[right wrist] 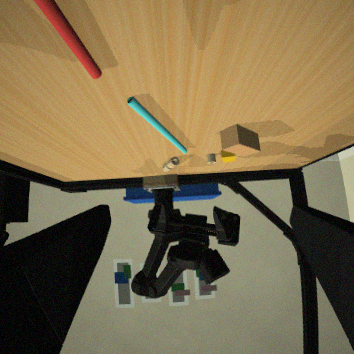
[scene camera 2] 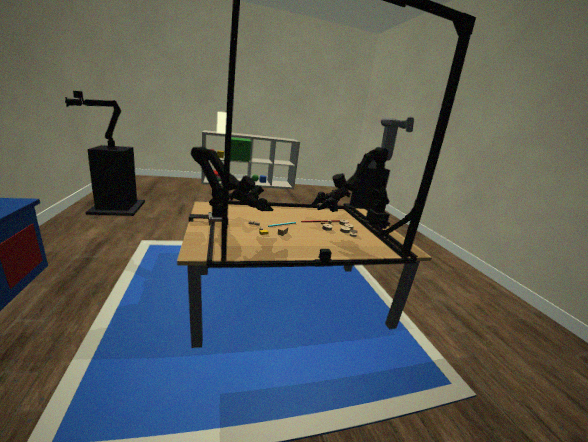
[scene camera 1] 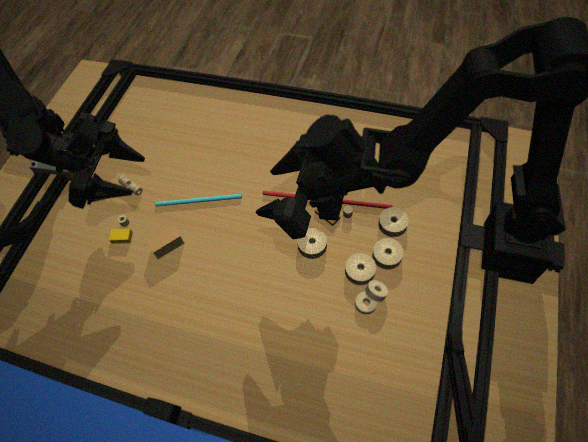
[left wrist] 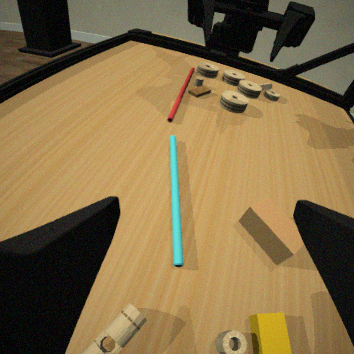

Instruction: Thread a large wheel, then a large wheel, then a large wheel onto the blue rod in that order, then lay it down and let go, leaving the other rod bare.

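Frame: origin at the left arm's base, x back, y right, z up, level; millimetres.
Seen in the pictures: left gripper, between the fingertips: (right wrist: 187,205) (scene camera 2: 269,208) (scene camera 1: 138,175) (left wrist: 207,206); right gripper, between the fingertips: (right wrist: 201,213) (scene camera 2: 314,207) (scene camera 1: 264,192) (left wrist: 239,50); left arm's base, origin of its link: (right wrist: 162,189) (scene camera 2: 218,215); right arm's base, origin of its link: (scene camera 2: 378,211) (scene camera 1: 525,229).
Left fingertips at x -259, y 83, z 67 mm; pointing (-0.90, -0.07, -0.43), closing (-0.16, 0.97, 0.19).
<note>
Pixels of each thing's middle, then the offset from my left fingertips to it.
- blue rod, middle of its body: (left wrist: 174,185) (right wrist: 165,132) (scene camera 1: 198,200) (scene camera 2: 282,224) dx -90, dy -21, dz -99 mm
- red rod, middle of its body: (scene camera 1: 326,199) (left wrist: 183,87) dx -353, dy -59, dz -99 mm
- brown block, middle of its body: (left wrist: 271,229) (right wrist: 240,140) (scene camera 1: 165,242) (scene camera 2: 283,230) dx -58, dy +90, dz -88 mm
- yellow block, middle of its body: (left wrist: 269,339) (right wrist: 227,155) (scene camera 1: 121,236) dx +43, dy +87, dz -96 mm
- small ring, middle of its body: (left wrist: 230,343) (right wrist: 210,158) (scene camera 1: 123,220) dx +50, dy +53, dz -95 mm
- cream connector, middle of its body: (left wrist: 108,343) (right wrist: 169,164) (scene camera 1: 130,185) dx +69, dy -35, dz -94 mm
- small cylinder, middle of its body: (scene camera 1: 347,211) (left wrist: 198,81) dx -400, dy -34, dz -95 mm
The blue rod (scene camera 1: 198,200) (scene camera 2: 282,224) (left wrist: 175,200) (right wrist: 157,125) lies flat and bare on the table. The red rod (scene camera 1: 367,203) (left wrist: 181,95) (right wrist: 70,40) lies bare, partly under my right gripper in scene camera 1. Four large wheels lie flat: one (scene camera 1: 319,247) near the right gripper, one (scene camera 1: 401,223) by the red rod's end, one (scene camera 1: 396,255) below it and one (scene camera 1: 352,270) to its lower left. My left gripper (scene camera 1: 138,175) (left wrist: 207,206) is open and empty above the table, left of the blue rod. My right gripper (scene camera 1: 265,192) is open and empty above the red rod.
Two small wheels (scene camera 1: 384,293) (scene camera 1: 359,305) touch or overlap below the large ones. A brown block (scene camera 1: 168,247), a yellow block (scene camera 1: 120,235), a small ring (scene camera 1: 120,223) and a cream connector (scene camera 1: 126,182) lie at the left. A small cylinder (scene camera 1: 348,211) is near the red rod.
</note>
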